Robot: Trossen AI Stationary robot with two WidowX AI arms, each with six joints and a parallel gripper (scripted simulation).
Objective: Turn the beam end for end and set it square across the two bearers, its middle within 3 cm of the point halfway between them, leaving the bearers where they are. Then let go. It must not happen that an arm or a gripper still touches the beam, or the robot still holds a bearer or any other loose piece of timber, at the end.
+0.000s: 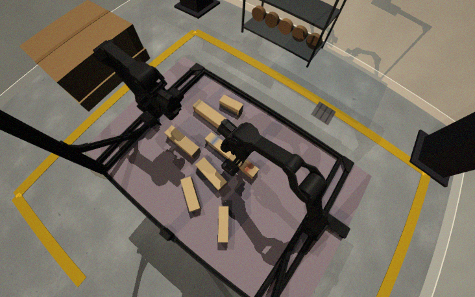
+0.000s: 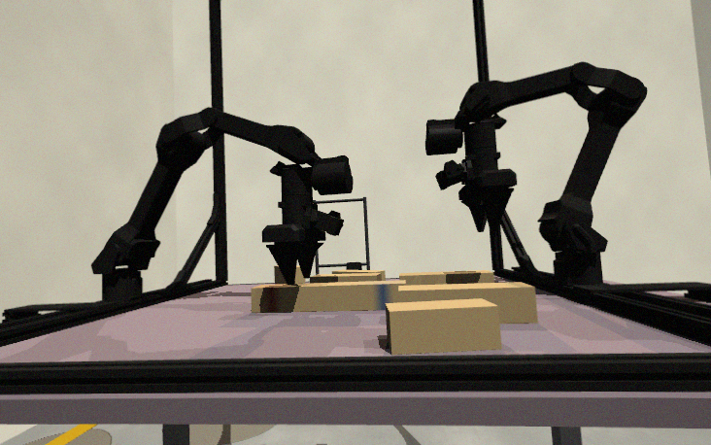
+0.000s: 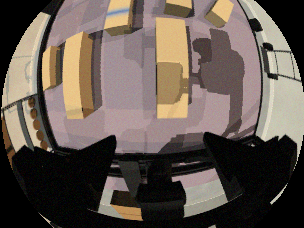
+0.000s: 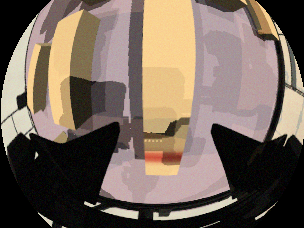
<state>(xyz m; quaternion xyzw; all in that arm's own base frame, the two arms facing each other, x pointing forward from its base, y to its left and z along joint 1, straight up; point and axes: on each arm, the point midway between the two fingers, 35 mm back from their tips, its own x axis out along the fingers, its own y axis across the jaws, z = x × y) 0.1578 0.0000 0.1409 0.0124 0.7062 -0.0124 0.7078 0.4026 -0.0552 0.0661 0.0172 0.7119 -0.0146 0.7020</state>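
My left gripper is now 30 cm to the left of the beam, 14 cm above it and 6 cm short of it.
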